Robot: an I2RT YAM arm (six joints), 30 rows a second.
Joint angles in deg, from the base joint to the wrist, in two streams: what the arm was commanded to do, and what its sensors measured. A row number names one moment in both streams.
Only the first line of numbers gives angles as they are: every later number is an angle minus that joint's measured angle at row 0.
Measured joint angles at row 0: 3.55 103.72 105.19 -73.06 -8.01 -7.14
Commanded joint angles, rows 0 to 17: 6.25 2.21 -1.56 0.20 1.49 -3.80; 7.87 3.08 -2.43 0.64 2.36 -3.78; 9.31 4.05 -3.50 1.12 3.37 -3.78; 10.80 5.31 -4.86 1.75 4.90 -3.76; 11.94 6.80 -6.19 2.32 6.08 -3.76; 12.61 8.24 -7.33 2.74 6.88 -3.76; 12.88 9.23 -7.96 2.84 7.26 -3.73; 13.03 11.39 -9.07 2.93 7.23 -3.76; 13.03 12.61 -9.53 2.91 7.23 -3.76; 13.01 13.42 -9.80 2.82 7.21 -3.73; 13.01 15.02 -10.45 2.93 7.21 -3.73; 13.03 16.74 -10.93 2.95 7.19 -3.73; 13.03 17.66 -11.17 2.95 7.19 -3.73; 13.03 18.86 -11.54 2.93 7.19 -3.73; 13.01 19.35 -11.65 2.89 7.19 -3.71; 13.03 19.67 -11.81 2.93 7.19 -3.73; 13.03 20.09 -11.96 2.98 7.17 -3.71; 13.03 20.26 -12.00 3.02 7.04 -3.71
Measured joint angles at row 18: 12.96 18.78 -11.22 2.84 6.36 -3.21
